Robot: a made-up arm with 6 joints. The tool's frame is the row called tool.
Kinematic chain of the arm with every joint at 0, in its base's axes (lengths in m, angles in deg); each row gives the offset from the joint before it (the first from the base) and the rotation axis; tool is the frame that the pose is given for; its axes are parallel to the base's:
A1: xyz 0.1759 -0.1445 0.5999 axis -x
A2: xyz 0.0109 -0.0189 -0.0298 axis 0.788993 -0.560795 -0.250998
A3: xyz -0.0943 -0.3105 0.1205 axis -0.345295 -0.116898 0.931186
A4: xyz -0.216 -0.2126 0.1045 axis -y
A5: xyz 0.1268 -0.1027 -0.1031 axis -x
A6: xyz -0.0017 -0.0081 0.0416 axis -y
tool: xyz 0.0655 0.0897 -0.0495
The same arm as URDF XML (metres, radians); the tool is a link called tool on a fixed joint. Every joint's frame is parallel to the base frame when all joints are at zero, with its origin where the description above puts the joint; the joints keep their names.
<robot name="arm">
<link name="base_link"/>
<link name="link1"/>
<link name="link2"/>
<link name="link3"/>
<link name="link4"/>
<link name="link5"/>
<link name="link6"/>
<link name="tool"/>
<joint name="A1" type="continuous"><parent link="base_link"/><child link="link1"/><origin xyz="0.1759 -0.1445 0.5999" rpy="0 0 0"/><axis xyz="-1 0 0"/></joint>
<joint name="A2" type="continuous"><parent link="link1"/><child link="link2"/><origin xyz="0.0109 -0.0189 -0.0298" rpy="0 0 0"/><axis xyz="0.788993 -0.560795 -0.250998"/></joint>
<joint name="A3" type="continuous"><parent link="link2"/><child link="link3"/><origin xyz="-0.0943 -0.3105 0.1205" rpy="0 0 0"/><axis xyz="-0.345295 -0.116898 0.931186"/></joint>
<joint name="A4" type="continuous"><parent link="link3"/><child link="link4"/><origin xyz="-0.216 -0.2126 0.1045" rpy="0 0 0"/><axis xyz="0 -1 0"/></joint>
<joint name="A5" type="continuous"><parent link="link4"/><child link="link5"/><origin xyz="0.1268 -0.1027 -0.1031" rpy="0 0 0"/><axis xyz="-1 0 0"/></joint>
<joint name="A6" type="continuous"><parent link="link5"/><child link="link6"/><origin xyz="-0.0017 -0.0081 0.0416" rpy="0 0 0"/><axis xyz="0 -1 0"/></joint>
<joint name="tool_joint" type="fixed"><parent link="link6"/><child link="tool"/><origin xyz="0.0655 0.0897 -0.0495" rpy="0 0 0"/></joint>
</robot>

